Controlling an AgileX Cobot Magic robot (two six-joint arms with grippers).
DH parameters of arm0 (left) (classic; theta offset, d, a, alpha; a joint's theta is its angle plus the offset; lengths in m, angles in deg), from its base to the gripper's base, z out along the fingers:
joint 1: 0 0.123 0 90
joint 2: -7.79 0 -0.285 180
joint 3: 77.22 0 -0.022 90
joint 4: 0 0.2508 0 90
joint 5: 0 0 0.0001 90
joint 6: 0 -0.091 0 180
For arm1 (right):
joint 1: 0 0.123 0 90
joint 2: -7.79 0 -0.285 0
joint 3: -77.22 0 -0.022 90
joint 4: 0 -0.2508 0 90
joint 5: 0 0 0.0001 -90
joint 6: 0 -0.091 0 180
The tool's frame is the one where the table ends.
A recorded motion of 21 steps. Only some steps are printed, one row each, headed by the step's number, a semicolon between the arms.
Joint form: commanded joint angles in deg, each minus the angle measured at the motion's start. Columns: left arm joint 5, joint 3, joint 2, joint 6, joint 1, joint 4; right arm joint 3, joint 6, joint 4, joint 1, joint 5, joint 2.
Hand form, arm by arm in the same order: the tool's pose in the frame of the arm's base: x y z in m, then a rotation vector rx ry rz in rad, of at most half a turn. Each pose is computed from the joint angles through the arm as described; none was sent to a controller.
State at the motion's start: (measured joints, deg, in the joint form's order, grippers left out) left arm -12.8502 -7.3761 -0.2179 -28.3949 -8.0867 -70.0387; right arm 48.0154 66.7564 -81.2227 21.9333 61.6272 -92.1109
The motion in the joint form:
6: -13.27 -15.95 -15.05 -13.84 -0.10 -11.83; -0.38 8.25 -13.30 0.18 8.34 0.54
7: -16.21 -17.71 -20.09 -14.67 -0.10 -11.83; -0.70 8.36 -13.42 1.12 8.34 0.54
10: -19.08 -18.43 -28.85 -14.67 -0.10 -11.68; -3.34 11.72 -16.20 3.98 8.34 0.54
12: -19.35 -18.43 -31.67 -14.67 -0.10 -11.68; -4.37 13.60 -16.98 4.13 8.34 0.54
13: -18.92 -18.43 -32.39 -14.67 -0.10 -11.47; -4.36 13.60 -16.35 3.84 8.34 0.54
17: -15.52 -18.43 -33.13 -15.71 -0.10 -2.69; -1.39 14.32 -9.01 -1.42 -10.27 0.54
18: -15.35 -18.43 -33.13 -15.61 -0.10 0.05; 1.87 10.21 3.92 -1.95 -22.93 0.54
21: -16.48 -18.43 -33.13 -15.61 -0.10 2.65; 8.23 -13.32 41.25 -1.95 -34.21 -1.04
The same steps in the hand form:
6: 0.0517 -0.0476 0.3256 -0.0056 1.5044 -0.9837; 0.2307 0.1858 0.2494 -0.7400 2.0125 1.7531
7: 0.0645 -0.0536 0.3288 0.0264 1.5754 -1.0057; 0.2269 0.1892 0.2482 -0.7547 2.0150 1.7640
10: 0.0915 -0.0614 0.3189 0.0121 1.7283 -1.0426; 0.2132 0.1979 0.2405 -0.7797 1.9930 1.7959
12: 0.1007 -0.0630 0.3137 -0.0051 1.7773 -1.0480; 0.2108 0.1973 0.2372 -0.7847 1.9810 1.7899
13: 0.1035 -0.0628 0.3122 -0.0139 1.7886 -1.0396; 0.2112 0.1961 0.2366 -0.7924 1.9860 1.7825
17: 0.1092 -0.0575 0.3049 0.0619 1.8307 -0.8476; 0.2527 0.1705 0.2238 -0.7092 2.1397 1.2873
18: 0.1094 -0.0566 0.3030 0.0929 1.8438 -0.8038; 0.2724 0.1582 0.2195 -0.7753 2.2236 0.9217
21: 0.1083 -0.0572 0.3006 0.1403 1.8647 -0.7766; 0.3010 0.1382 0.2189 -0.9019 2.3214 0.3990

